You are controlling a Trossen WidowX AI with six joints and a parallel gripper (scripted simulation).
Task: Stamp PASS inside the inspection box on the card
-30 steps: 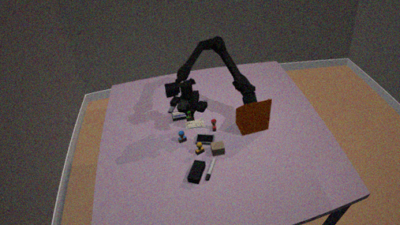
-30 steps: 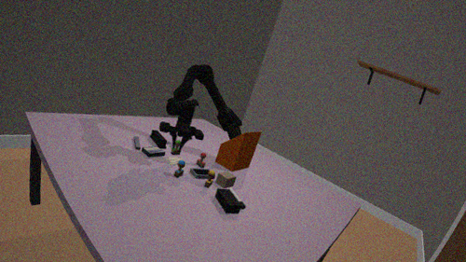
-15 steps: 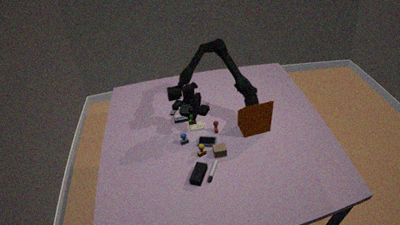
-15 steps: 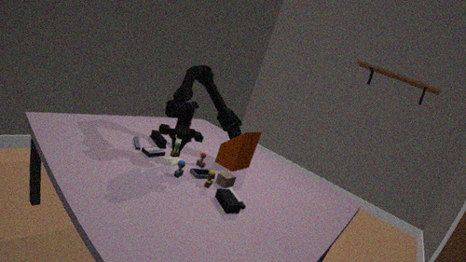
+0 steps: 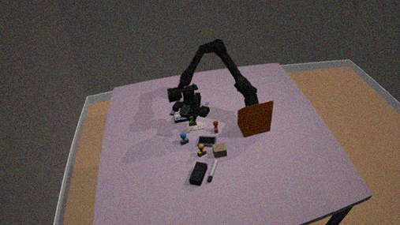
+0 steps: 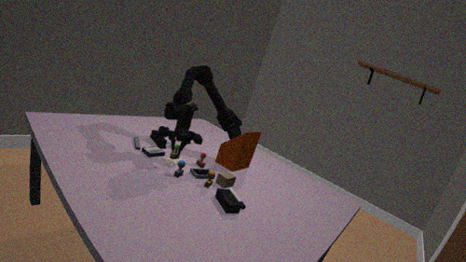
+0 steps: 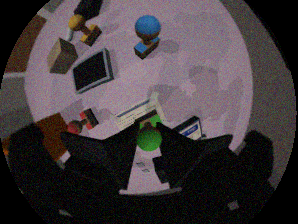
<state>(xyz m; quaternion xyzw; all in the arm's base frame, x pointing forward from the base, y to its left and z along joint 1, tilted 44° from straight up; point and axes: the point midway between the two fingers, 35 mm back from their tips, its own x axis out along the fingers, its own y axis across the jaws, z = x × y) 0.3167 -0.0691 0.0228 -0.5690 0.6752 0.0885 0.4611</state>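
Now: the pale card 4 cm below my gripper tip and 2 cm behind it. From my gripper tip the other things lie so: flat tin: 9 cm to the right, 5 cm ahead, 3 cm below; then blue-knobbed stamp: 11 cm to the left, 6 cm ahead, 2 cm below; then green-knobbed stamp: right at my gripper tip.
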